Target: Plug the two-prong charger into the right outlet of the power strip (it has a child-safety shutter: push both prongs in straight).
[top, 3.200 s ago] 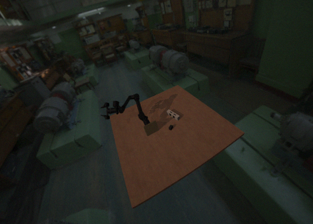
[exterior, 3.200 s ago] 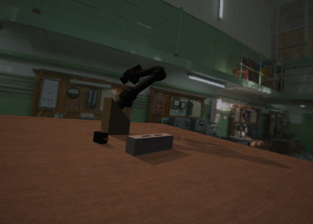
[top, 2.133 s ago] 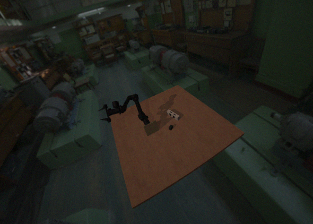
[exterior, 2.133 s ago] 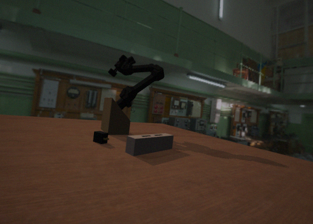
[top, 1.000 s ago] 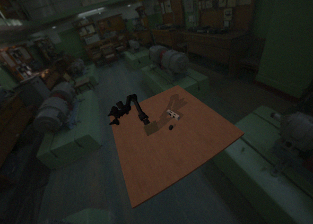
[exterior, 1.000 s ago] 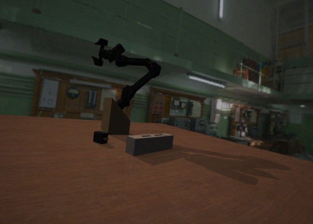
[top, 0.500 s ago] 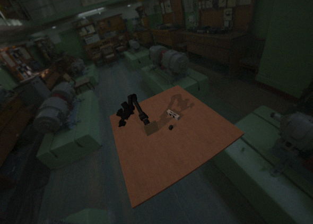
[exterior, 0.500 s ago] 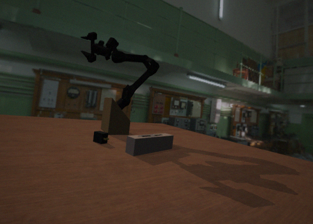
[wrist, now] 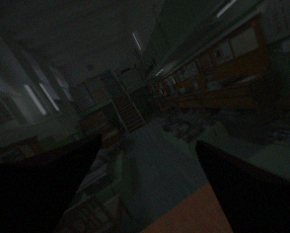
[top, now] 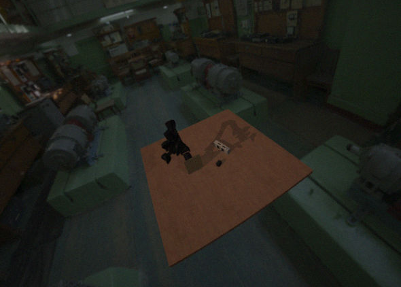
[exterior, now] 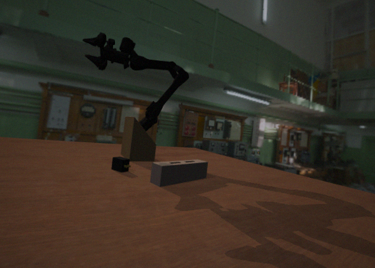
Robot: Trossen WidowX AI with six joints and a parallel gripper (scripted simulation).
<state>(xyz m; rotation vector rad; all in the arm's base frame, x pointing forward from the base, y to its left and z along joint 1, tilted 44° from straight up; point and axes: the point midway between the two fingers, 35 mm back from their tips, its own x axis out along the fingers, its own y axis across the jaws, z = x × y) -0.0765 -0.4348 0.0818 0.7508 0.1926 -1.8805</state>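
My gripper tip is now 37 cm short of the two-prong charger, 19 cm to the right of it and 47 cm above it.
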